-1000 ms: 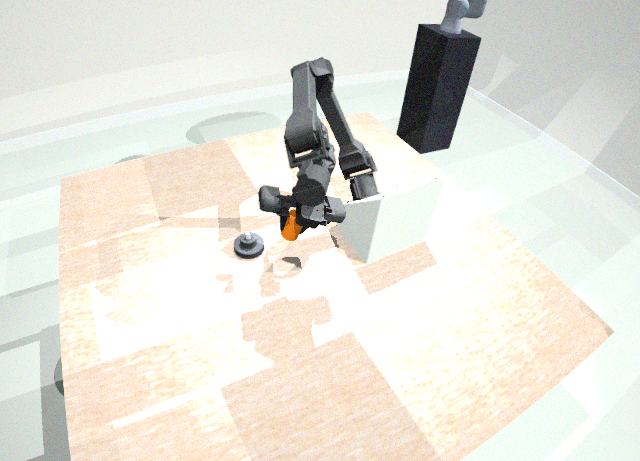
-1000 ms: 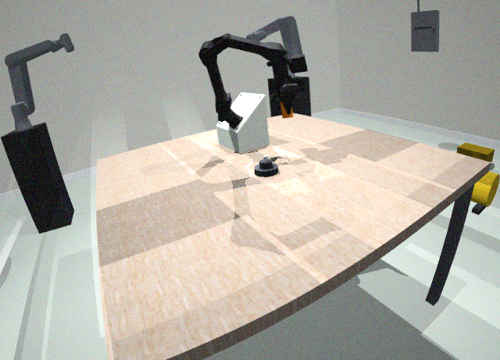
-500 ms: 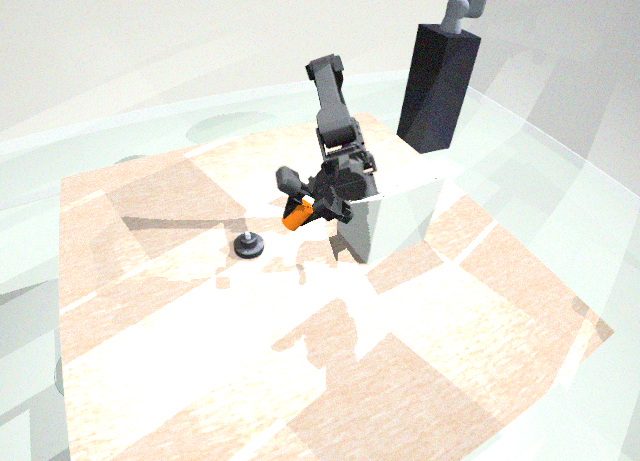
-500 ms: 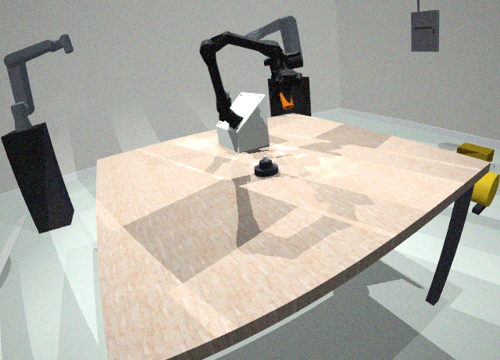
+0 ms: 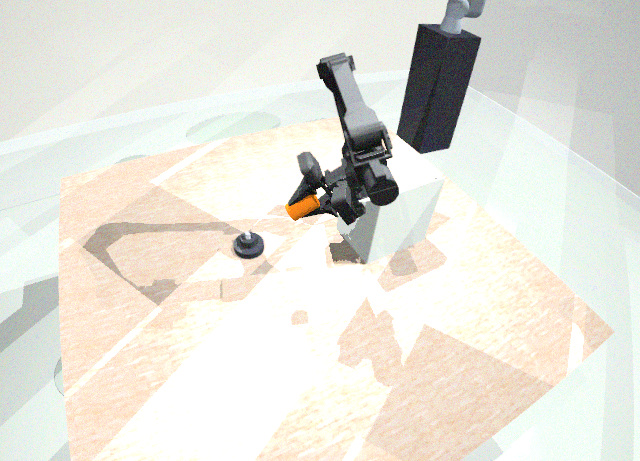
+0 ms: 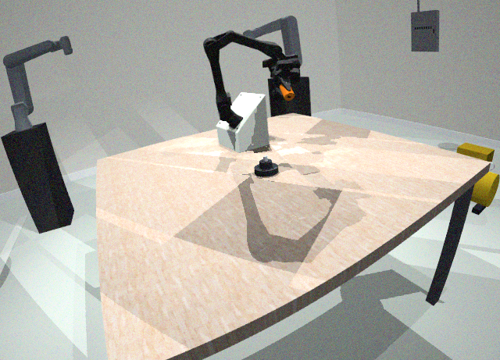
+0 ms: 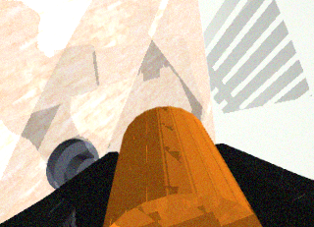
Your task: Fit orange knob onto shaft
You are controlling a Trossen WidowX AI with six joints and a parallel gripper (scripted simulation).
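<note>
The orange knob is 30 mm behind my gripper tip, 10 mm to the left of it and 20 mm above it. Round my gripper tip: round pedestal: 70 mm ahead, 160 mm to the right, 220 mm below.
</note>
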